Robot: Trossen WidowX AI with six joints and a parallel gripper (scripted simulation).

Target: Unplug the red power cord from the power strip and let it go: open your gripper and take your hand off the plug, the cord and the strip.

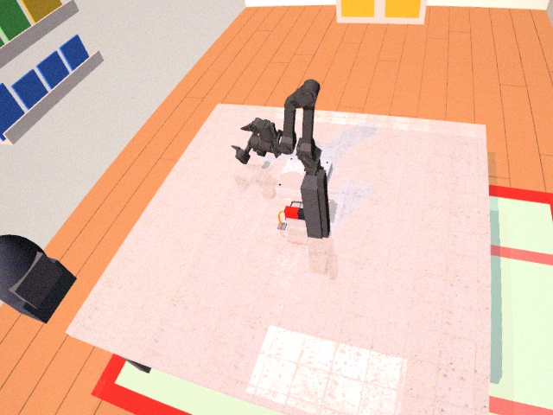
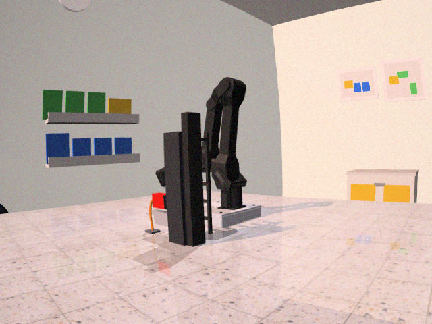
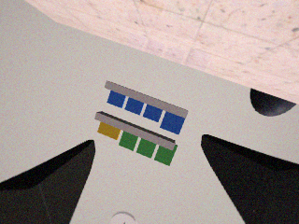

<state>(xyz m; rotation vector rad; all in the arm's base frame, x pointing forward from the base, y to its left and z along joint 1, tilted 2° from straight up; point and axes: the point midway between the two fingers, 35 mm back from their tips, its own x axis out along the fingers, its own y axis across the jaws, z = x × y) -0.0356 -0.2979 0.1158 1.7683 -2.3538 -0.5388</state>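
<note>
My gripper tip is now 340 mm to the right of the red plug, 300 mm short of it and 40 mm above it.
</note>
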